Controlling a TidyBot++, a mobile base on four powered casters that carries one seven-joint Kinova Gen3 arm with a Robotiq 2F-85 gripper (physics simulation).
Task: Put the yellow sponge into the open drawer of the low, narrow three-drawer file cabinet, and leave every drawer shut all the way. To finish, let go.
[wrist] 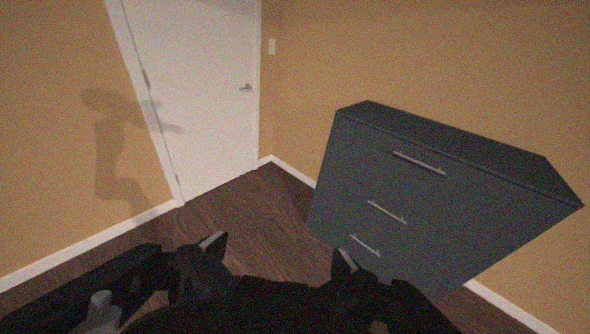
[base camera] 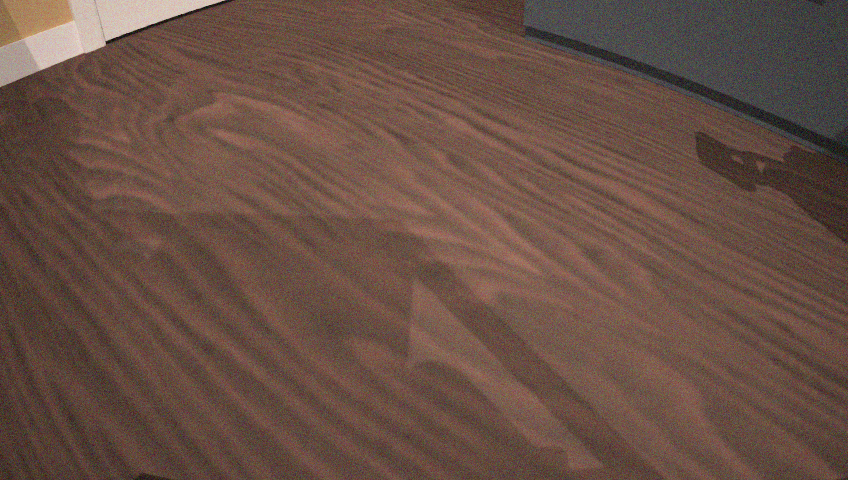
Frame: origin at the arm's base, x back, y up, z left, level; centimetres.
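Seen in the pictures: gripper, fingertip midpoint: [wrist: 279,252].
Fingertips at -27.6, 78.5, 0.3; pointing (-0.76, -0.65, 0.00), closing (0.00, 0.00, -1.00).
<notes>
A point is followed by its place in that frame, as x, y, z.
A dark blue-grey cabinet [base camera: 702,47] {-95.0, -28.5, -49.4} [wrist: 400,190] {-90.9, 37.4, -55.2} with three drawers and bar handles stands against the wall, at the right in the wrist view and at the top right in the base camera view. All three drawer fronts look flush in the wrist view. My gripper [wrist: 279,252] {-27.7, 78.5, 0.3} is open and empty, with its fingers wide apart at the bottom of the wrist view. It is away from the cabinet, and one fingertip overlaps the cabinet's lower front in the picture. The yellow sponge does not show in either view.
A white door [wrist: 210,90] {-154.1, 52.5, 67.4} with a lever handle is at the left of the wrist view, in an orange wall [wrist: 425,60] {-143.4, 91.6, -65.3}. White baseboards [base camera: 35,56] {-108.9, -35.8, 101.0} [wrist: 90,245] {-75.7, -36.6, 125.2} run along the walls. Shadows of the arm fall on the wood floor [base camera: 357,148] {-67.4, -39.6, 10.1} and the left wall.
</notes>
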